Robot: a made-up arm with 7 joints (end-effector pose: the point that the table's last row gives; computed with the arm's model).
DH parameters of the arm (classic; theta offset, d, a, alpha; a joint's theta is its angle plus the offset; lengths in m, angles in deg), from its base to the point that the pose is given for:
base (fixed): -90 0.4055 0.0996 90
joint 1: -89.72 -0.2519 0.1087 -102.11
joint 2: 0 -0.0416 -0.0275 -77.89
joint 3: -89.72 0.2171 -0.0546 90
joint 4: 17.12 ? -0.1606 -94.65
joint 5: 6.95 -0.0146 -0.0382 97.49
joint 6: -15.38 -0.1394 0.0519 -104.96
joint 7: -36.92 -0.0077 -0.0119 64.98
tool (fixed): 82.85 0.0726 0 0
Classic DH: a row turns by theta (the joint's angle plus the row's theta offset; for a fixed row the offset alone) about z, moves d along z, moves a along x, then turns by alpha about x.
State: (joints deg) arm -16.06 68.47 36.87 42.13 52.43 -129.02 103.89
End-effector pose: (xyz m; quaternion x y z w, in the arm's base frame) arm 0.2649 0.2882 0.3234 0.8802 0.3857 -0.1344 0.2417
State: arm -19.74 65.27 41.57 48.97 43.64 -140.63 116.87
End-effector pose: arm 0.2437 0.3113 0.3298 0.9323 0.2845 -0.1865 0.1225
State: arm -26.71 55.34 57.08 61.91 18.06 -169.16 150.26
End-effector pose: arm 0.1923 0.4031 0.4217 -0.9120 -0.0295 0.2989 0.2794
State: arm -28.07 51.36 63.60 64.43 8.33 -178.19 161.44
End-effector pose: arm 0.1744 0.4245 0.4858 -0.8352 0.0439 0.3540 0.4186
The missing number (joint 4, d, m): -0.3176
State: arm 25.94 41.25 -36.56 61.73 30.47 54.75 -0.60
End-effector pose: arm 0.4381 -0.2964 0.0510 -0.6496 0.1188 0.5931 0.4607
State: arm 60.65 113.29 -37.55 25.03 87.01 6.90 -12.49
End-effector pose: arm 0.5265 0.0568 0.3317 -0.4987 -0.2665 0.3426 0.7502
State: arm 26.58 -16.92 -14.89 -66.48 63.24 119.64 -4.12
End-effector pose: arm 0.5631 -0.1808 -0.1568 -0.5484 -0.1959 0.2029 0.7872
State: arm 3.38 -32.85 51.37 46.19 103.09 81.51 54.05
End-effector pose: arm 0.3046 0.2608 0.2357 0.8447 -0.1060 0.5228 0.0437
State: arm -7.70 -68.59 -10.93 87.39 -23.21 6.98 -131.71
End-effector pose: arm -0.1359 -0.1858 0.0000 -0.5166 -0.6722 0.3495 0.3990
